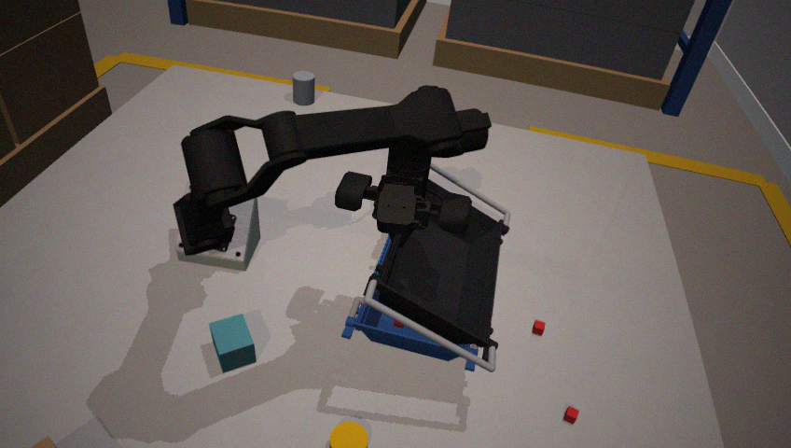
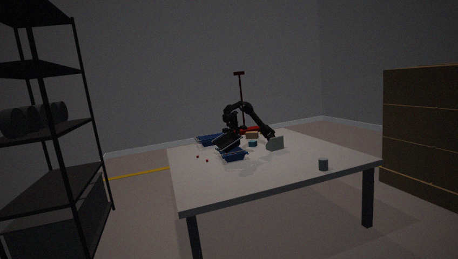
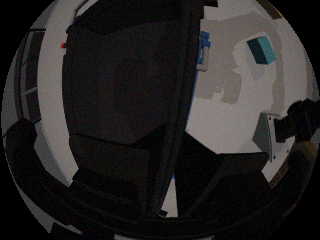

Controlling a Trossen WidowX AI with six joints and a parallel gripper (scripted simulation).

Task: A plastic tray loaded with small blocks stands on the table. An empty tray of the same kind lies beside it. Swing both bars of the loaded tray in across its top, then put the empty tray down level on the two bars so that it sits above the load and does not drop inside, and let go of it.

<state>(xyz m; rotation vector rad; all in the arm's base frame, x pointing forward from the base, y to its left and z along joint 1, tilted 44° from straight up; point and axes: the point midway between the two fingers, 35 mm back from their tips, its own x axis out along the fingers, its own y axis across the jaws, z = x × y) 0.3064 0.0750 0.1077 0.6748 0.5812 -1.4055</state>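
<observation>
My gripper tip is now 70 mm short of the black tray. From my gripper tip the other things lie so: grey cylinder: 350 mm behind, 600 mm to the left, 100 mm below.
</observation>
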